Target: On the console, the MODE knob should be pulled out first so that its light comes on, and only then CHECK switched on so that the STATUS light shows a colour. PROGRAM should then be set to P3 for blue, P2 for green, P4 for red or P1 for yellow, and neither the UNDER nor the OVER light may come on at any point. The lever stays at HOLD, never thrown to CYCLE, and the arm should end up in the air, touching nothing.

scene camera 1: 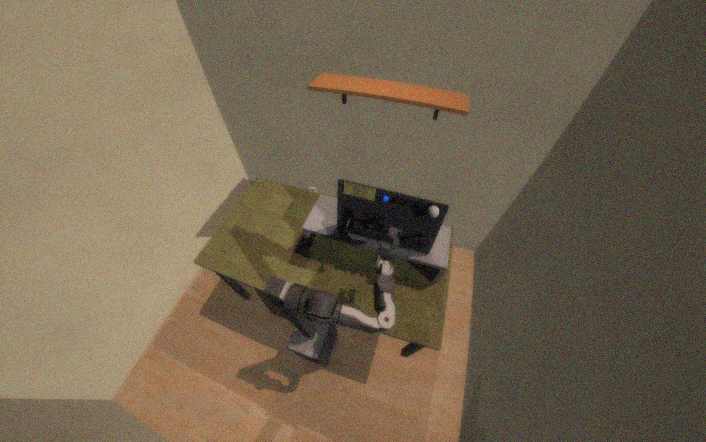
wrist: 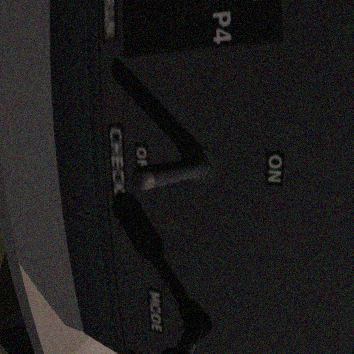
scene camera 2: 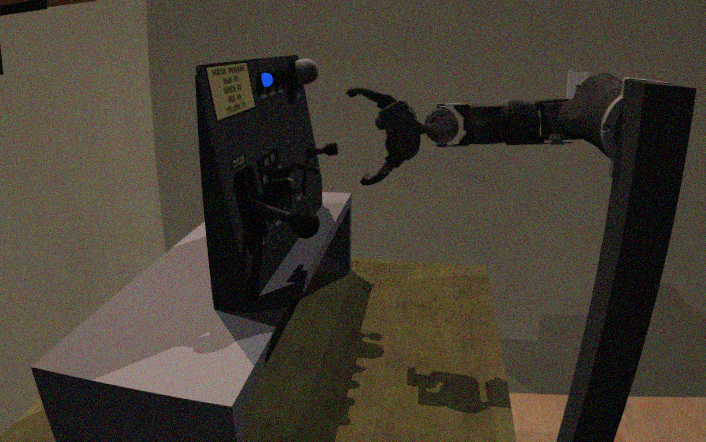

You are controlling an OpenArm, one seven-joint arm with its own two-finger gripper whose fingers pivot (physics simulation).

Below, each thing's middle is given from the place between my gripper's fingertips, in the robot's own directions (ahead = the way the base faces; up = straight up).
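As for the dark console (scene camera 2: 252,114), my gripper is 30 mm above it, 120 mm short of it and 50 mm to the right of it. There's also the ball-ended lever (scene camera 2: 305,223), and that lever is 80 mm below my hand, 70 mm ahead of it and 230 mm to the left of it.
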